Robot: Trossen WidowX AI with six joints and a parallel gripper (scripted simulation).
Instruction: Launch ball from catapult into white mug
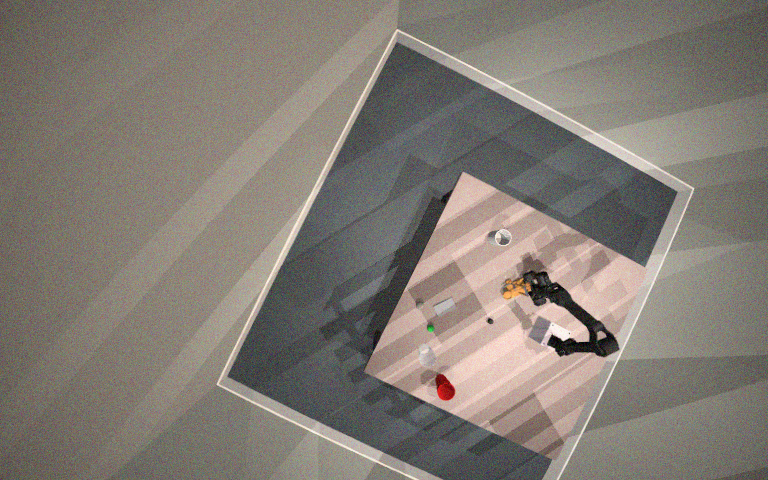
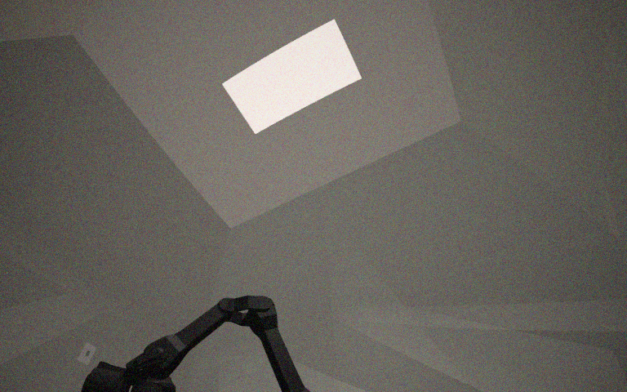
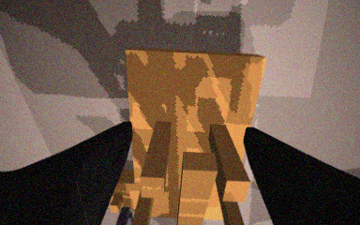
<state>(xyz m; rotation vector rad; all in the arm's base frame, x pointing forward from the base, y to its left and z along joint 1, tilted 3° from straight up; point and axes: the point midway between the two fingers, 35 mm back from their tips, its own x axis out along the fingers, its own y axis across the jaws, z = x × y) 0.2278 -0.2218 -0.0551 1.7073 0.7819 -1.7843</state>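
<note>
The catapult frame lies 5 cm above my gripper tip, 3 cm to the left of it and 3 cm ahead of it. From my gripper tip the other things lie so: orange wooden catapult: 6 cm ahead, 4 cm to the left, 2 cm above; then white mug: 26 cm ahead, 18 cm to the right; then dark ball: 27 cm to the left, 9 cm ahead, 2 cm below.
</note>
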